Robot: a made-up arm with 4 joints. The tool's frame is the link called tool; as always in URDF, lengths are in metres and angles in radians.
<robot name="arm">
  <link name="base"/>
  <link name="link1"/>
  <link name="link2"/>
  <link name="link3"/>
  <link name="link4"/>
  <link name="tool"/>
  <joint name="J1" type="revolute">
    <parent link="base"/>
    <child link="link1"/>
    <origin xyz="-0.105 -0.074 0.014" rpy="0 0 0"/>
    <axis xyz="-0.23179 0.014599 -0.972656"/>
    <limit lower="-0.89" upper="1.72" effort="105" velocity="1.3"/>
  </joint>
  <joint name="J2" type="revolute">
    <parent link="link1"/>
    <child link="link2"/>
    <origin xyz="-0.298 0.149 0.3" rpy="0 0 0"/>
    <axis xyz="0 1 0"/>
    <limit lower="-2.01" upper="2.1" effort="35" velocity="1.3"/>
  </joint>
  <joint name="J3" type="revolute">
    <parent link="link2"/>
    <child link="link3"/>
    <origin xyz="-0.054 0.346 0.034" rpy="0 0 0"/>
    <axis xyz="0 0 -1"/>
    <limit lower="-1.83" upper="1.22" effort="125" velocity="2.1"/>
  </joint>
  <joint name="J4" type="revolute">
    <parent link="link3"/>
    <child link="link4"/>
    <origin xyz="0.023 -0.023 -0.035" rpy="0 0 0"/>
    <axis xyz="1 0 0"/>
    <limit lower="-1.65" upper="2.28" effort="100" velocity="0.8"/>
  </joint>
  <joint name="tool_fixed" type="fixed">
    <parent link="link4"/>
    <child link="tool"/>
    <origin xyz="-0.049 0.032 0.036" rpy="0 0 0"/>
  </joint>
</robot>
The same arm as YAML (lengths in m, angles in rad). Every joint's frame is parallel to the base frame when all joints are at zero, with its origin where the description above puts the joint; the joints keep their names.
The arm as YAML. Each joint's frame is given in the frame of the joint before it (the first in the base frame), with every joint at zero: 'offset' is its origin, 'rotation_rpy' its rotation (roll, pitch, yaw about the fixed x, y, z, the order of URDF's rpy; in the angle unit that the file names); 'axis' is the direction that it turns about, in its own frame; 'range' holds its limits. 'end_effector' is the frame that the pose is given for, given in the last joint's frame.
length_unit: m
angle_unit: rad
chain:
  - id: J1
    offset: [-0.105, -0.074, 0.014]
    rotation_rpy: [0.0, 0.0, 0.0]
    axis: [-0.23179, 0.014599, -0.972656]
    range: [-0.89, 1.72]
  - id: J2
    offset: [-0.298, 0.149, 0.3]
    rotation_rpy: [0.0, 0.0, 0.0]
    axis: [0.0, 1.0, 0.0]
    range: [-2.01, 2.1]
  - id: J3
    offset: [-0.054, 0.346, 0.034]
    rotation_rpy: [0.0, 0.0, 0.0]
    axis: [0.0, 0.0, -1.0]
    range: [-1.83, 1.22]
  - id: J4
    offset: [0.023, -0.023, -0.035]
    rotation_rpy: [0.0, 0.0, 0.0]
    axis: [1.0, 0.0, 0.0]
    range: [-1.65, 2.28]
end_effector:
  offset: [-0.049, 0.032, 0.036]
  rotation_rpy: [0.0, 0.0, 0.0]

